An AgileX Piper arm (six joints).
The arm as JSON. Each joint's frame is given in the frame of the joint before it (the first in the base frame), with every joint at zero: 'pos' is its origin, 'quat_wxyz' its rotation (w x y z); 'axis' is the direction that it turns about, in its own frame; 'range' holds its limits. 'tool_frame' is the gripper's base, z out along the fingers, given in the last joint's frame.
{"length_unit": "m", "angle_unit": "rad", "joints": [
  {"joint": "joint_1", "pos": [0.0, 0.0, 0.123], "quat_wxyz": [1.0, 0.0, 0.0, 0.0], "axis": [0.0, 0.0, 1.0], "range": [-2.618, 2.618]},
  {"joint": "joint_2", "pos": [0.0, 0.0, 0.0], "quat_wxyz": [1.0, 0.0, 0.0, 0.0], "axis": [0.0, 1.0, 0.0], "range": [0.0, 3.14]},
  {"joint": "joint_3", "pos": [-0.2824, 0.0, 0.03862], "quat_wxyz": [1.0, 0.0, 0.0, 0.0], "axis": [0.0, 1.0, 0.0], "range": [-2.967, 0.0]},
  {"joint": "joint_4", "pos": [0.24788, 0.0, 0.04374], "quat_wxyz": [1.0, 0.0, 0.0, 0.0], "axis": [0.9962, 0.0, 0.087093], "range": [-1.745, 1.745]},
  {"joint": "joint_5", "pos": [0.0, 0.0, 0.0], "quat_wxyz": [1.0, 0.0, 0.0, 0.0], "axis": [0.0, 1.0, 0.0], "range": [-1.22, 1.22]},
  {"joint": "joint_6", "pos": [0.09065, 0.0, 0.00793], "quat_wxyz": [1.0, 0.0, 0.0, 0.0], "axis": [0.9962, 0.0, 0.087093], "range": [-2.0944, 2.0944]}
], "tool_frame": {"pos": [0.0, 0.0, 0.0], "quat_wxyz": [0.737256, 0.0, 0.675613, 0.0]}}
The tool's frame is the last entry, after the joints.
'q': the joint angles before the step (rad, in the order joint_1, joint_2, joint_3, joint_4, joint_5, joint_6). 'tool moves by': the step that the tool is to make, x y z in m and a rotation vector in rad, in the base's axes. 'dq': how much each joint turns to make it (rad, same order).
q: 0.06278, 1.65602, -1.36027, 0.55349, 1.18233, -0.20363
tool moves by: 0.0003, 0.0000, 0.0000, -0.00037, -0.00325, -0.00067
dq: 0.00012, 0.00009, 0.00003, 0.00001, -0.00331, -0.00108
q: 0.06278, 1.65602, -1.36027, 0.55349, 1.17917, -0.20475
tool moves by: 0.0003, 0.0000, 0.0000, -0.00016, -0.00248, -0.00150
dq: 0.00011, 0.00016, -0.00007, 0.00000, -0.00304, 0.00006
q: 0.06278, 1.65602, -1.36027, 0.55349, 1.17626, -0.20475
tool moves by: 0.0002, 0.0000, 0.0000, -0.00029, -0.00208, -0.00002
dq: 0.00006, 0.00015, -0.00010, 0.00001, -0.00188, -0.00104
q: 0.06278, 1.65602, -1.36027, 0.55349, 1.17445, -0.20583
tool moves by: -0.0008, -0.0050, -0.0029, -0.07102, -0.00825, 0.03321
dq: 0.00013, -0.00009, 0.00011, -0.06958, 0.00542, -0.01856
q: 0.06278, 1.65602, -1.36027, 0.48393, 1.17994, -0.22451
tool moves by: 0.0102, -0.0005, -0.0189, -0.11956, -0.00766, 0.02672
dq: 0.02543, 0.04645, -0.00001, -0.11931, -0.05178, 0.00588
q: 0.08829, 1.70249, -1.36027, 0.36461, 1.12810, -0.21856
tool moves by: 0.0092, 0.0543, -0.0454, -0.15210, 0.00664, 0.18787
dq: 0.18257, 0.12276, 0.00021, -0.15010, -0.09694, 0.01545
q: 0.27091, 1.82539, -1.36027, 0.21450, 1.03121, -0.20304
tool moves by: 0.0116, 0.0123, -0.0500, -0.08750, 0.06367, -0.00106
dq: 0.03969, 0.13307, 0.00008, -0.07732, -0.05765, 0.06610
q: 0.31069, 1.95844, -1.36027, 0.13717, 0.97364, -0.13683
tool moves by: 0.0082, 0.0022, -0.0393, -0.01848, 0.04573, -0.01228
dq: -0.00003, 0.10300, -0.00017, -0.00002, -0.05481, 0.00597
